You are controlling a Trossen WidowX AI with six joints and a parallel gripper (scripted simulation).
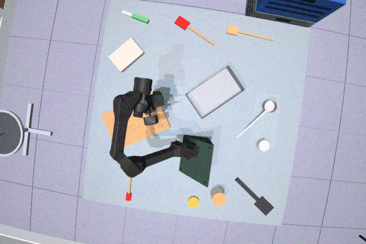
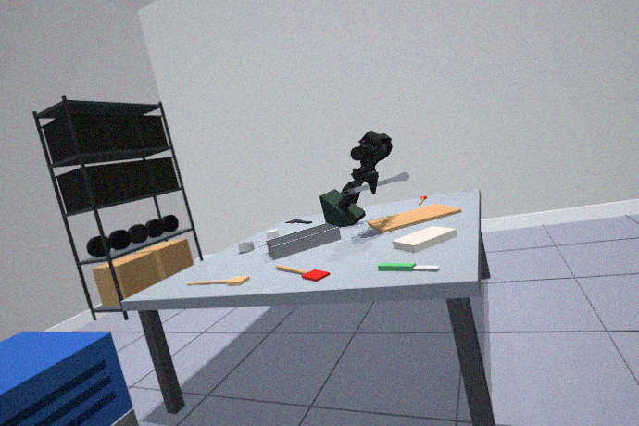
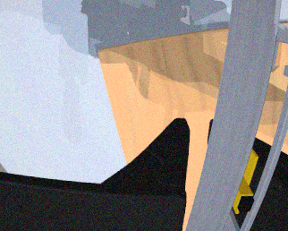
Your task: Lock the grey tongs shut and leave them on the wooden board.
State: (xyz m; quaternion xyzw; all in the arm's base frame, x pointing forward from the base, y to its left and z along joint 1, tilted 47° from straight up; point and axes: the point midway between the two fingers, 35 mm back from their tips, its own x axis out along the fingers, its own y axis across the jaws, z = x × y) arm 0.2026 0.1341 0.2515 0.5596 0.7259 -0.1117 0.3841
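My gripper tip is 15 cm above the wooden board, 13 cm past it and 10 cm to the right of it. Round my gripper tip: roasting tin (32 cm to the right, 15 cm ahead, 13 cm below); then white block (25 cm to the left, 24 cm ahead, 14 cm below); then yellow piece (4 cm above, 1 cm to the right).
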